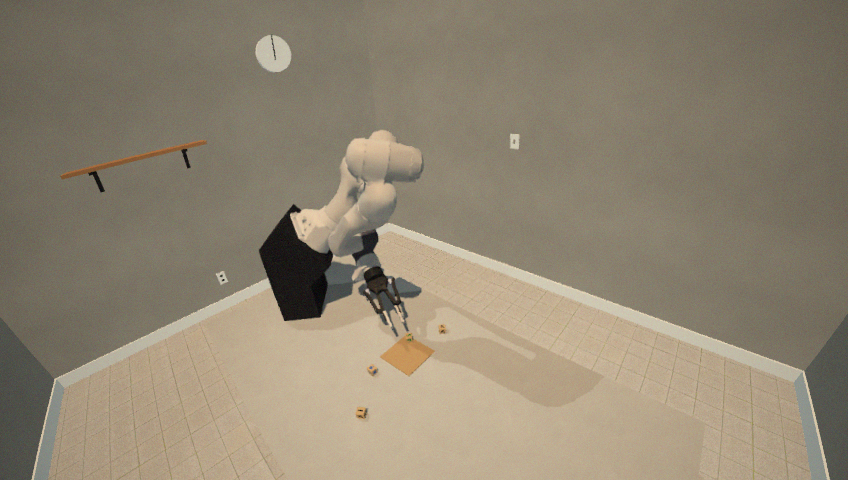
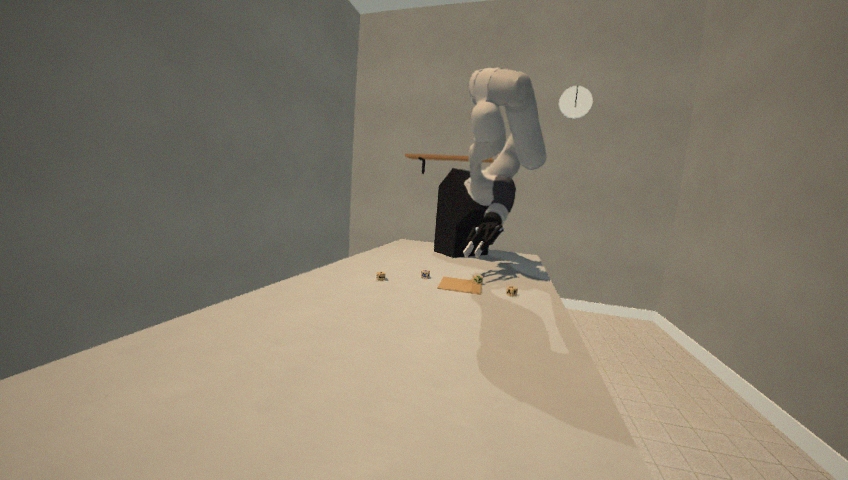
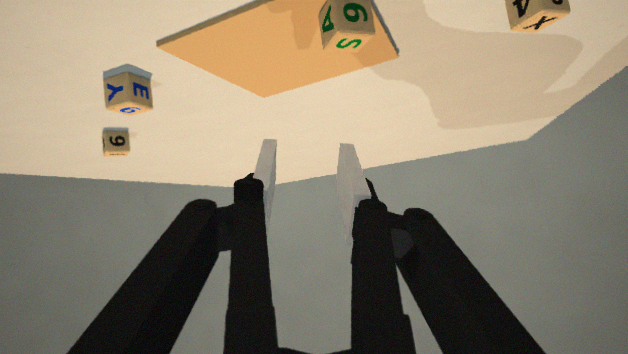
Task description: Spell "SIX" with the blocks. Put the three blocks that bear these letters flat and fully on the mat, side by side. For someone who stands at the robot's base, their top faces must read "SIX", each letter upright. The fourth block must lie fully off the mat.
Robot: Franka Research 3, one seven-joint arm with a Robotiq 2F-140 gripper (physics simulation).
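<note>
A block with a green S on top [image 1: 409, 337] [image 2: 477, 278] [image 3: 348, 25] sits on the mat [image 1: 407, 359] [image 2: 457, 286] [image 3: 250, 60], at its corner nearest the robot; I cannot tell whether it is fully on. The block with a black X on top [image 1: 442, 328] [image 2: 511, 291] [image 3: 539, 19] lies off the mat. A blue-lettered block [image 1: 372, 369] [image 2: 424, 274] [image 3: 128, 92] and a black-marked block [image 1: 361, 412] [image 2: 380, 275] [image 3: 116, 142] lie off its other side; the latter's top is hard to read. My gripper [image 1: 402, 332] [image 2: 472, 254] [image 3: 307, 162] is partly open and empty, above the table on the base side of the S block.
The robot's black pedestal [image 1: 294, 276] [image 2: 452, 214] stands behind the gripper. The arm's shadow falls over the table near the X block. The far black-marked block lies well beyond the blue-lettered one. The table's edge runs past the X block's side.
</note>
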